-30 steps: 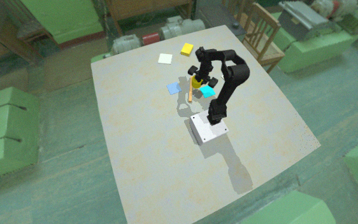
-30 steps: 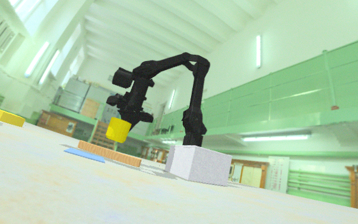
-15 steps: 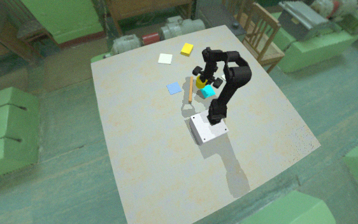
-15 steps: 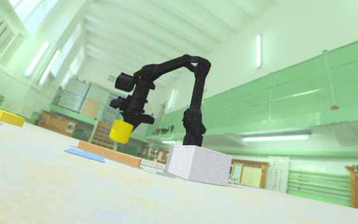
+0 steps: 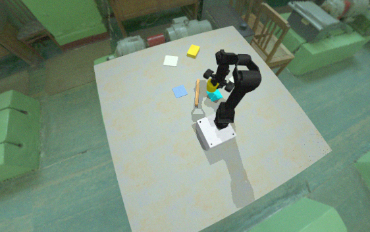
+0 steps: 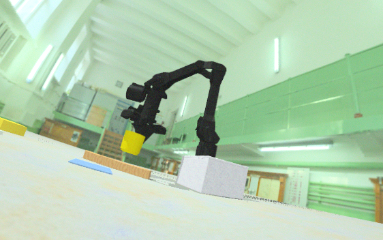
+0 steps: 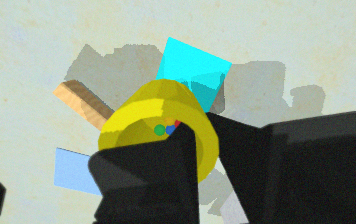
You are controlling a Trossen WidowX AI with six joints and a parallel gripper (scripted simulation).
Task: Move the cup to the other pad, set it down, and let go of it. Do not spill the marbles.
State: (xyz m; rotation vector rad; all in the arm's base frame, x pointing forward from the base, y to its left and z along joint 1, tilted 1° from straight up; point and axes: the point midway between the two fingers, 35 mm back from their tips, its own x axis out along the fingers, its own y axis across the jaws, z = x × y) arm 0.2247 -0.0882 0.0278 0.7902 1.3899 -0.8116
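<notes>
Now: gripper tip 10 cm above the cyan pad and 1 cm to the left of it. Also, from my gripper tip: yellow cup 2 cm ahead, 1 cm to the left; then wooden bar 10 cm to the left, 9 cm below, 6 cm ahead; then light blue pad 20 cm to the left, 12 cm ahead, 10 cm below.
</notes>
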